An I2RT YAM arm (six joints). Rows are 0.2 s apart.
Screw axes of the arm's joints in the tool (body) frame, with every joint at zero. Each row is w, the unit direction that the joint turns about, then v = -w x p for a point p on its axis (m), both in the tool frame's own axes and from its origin. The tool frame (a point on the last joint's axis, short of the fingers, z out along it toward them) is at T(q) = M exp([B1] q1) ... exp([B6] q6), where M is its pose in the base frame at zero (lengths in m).
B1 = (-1, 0, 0, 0.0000, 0.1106, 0.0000)
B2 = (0, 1, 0, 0.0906, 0.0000, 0.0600)
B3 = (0, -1, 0, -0.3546, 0.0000, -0.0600)
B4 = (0, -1, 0, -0.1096, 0.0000, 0.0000)
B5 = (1, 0, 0, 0.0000, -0.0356, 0.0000)
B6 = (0, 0, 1, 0.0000, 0.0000, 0.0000)
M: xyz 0.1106 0.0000 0.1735 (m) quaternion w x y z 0.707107 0 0.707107 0
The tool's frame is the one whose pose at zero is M.
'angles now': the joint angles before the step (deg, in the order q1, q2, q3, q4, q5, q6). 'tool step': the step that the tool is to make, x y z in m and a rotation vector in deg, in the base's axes. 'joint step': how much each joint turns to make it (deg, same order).
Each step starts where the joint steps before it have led.
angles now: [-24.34, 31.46, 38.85, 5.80, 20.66, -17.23]
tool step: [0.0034, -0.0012, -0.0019, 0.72, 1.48, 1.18]
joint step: [-0.20, 0.80, 0.35, -1.32, -1.33, 0.36]
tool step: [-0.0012, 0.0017, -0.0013, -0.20, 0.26, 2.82]
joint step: [-0.35, -0.71, -0.26, -0.70, -3.16, 0.35]
